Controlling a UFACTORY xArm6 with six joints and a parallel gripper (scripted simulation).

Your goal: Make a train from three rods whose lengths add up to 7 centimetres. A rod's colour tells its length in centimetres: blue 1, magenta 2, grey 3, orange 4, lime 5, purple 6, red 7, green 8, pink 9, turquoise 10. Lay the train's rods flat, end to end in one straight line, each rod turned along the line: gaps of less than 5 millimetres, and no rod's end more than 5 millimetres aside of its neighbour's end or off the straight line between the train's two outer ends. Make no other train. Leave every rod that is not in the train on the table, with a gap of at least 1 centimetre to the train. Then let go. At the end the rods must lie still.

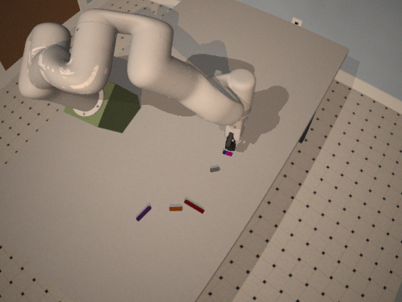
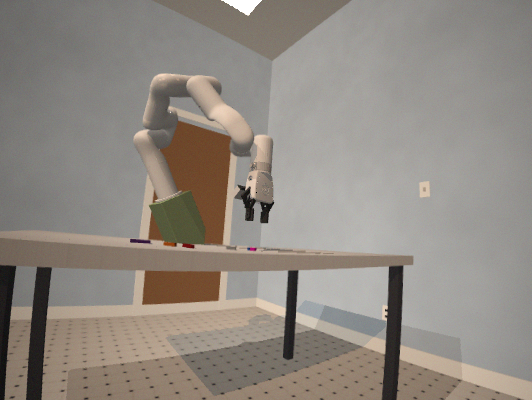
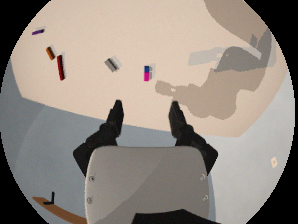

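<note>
Now: the orange rod 2 cm behind my hand, 27 cm to the right of it and 11 cm below it. Also, from my hand: blue rod 2 cm behind, 1 cm to the right, 11 cm below; magenta rod 1 cm behind, 11 cm below; grey rod 1 cm behind, 8 cm to the right, 11 cm below.
</note>
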